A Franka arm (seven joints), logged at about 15 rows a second.
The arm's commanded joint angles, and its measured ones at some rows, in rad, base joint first. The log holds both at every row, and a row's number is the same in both.
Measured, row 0:
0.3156, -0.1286, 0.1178, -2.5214, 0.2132, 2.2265, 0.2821
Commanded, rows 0 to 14:
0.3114, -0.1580, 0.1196, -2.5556, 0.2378, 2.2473, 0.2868
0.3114, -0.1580, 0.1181, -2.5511, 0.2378, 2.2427, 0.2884
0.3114, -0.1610, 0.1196, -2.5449, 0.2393, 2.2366, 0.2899
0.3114, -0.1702, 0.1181, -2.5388, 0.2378, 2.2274, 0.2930
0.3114, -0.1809, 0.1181, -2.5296, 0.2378, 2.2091, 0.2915
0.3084, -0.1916, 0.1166, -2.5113, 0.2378, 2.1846, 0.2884
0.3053, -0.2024, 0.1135, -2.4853, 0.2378, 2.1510, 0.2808
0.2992, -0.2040, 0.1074, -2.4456, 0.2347, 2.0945, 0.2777
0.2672, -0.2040, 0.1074, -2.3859, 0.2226, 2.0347, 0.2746
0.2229, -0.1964, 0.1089, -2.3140, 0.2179, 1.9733, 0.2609
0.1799, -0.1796, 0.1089, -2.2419, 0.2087, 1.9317, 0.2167
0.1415, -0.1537, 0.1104, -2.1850, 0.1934, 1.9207, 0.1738
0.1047, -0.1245, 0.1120, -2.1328, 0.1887, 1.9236, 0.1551
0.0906, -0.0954, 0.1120, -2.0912, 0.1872, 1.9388, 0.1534
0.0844, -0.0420, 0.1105, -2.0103, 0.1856, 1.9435, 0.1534
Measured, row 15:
0.1087, -0.1659, 0.1033, -2.1600, 0.2055, 1.9524, 0.1688
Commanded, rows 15 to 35:
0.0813, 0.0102, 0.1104, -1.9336, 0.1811, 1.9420, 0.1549
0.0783, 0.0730, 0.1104, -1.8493, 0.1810, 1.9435, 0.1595
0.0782, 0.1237, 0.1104, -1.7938, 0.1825, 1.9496, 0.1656
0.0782, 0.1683, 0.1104, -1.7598, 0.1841, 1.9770, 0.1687
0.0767, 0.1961, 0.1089, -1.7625, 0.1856, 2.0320, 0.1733
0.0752, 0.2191, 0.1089, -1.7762, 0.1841, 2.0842, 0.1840
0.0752, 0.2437, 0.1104, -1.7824, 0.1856, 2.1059, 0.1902
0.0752, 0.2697, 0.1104, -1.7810, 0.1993, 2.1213, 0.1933
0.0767, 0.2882, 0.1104, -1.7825, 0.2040, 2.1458, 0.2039
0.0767, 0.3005, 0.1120, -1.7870, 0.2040, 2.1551, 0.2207
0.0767, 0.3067, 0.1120, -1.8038, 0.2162, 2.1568, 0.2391
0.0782, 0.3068, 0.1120, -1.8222, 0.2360, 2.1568, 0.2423
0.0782, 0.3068, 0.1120, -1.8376, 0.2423, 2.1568, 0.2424
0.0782, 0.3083, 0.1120, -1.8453, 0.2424, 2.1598, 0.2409
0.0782, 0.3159, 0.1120, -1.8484, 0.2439, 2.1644, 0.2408
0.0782, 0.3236, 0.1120, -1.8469, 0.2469, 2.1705, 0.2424
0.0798, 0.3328, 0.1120, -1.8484, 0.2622, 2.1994, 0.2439
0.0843, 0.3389, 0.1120, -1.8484, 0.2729, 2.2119, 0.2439
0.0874, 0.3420, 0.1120, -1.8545, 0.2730, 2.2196, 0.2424
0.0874, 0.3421, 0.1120, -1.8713, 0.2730, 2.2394, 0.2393
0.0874, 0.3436, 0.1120, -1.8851, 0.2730, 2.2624, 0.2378
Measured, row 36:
0.0877, 0.3436, 0.1072, -1.8494, 0.2531, 2.2104, 0.2322
